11 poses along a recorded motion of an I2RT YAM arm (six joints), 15 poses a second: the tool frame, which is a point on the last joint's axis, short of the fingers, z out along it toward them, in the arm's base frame.
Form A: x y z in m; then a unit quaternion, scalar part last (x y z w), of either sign.
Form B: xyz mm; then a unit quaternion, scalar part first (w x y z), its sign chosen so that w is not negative. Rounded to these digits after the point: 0 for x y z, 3 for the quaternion.
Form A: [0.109 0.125 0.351 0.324 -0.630 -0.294 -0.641]
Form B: [109 125 351 0.641 -0.324 0.630 0.294]
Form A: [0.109 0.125 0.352 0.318 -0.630 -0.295 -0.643]
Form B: [109 125 352 0.643 -0.318 0.630 0.295]
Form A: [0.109 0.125 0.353 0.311 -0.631 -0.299 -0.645]
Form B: [109 125 353 0.645 -0.311 0.631 0.299]
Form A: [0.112 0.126 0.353 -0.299 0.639 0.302 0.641]
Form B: [112 126 353 0.641 -0.299 0.639 0.302]
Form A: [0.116 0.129 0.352 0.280 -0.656 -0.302 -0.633]
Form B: [116 129 352 0.633 -0.280 0.656 0.302]
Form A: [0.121 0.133 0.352 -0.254 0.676 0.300 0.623]
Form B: [121 133 352 0.623 -0.254 0.676 0.300]
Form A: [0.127 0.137 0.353 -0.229 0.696 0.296 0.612]
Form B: [127 137 353 0.612 -0.229 0.696 0.296]
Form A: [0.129 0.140 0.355 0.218 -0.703 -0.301 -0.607]
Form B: [129 140 355 0.607 -0.218 0.703 0.301]
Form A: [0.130 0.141 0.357 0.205 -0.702 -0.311 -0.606]
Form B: [130 141 357 0.606 -0.205 0.702 0.311]
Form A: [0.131 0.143 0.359 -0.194 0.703 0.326 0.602]
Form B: [131 143 359 0.602 -0.194 0.703 0.326]
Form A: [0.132 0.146 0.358 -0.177 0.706 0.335 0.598]
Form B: [132 146 358 0.598 -0.177 0.706 0.335]
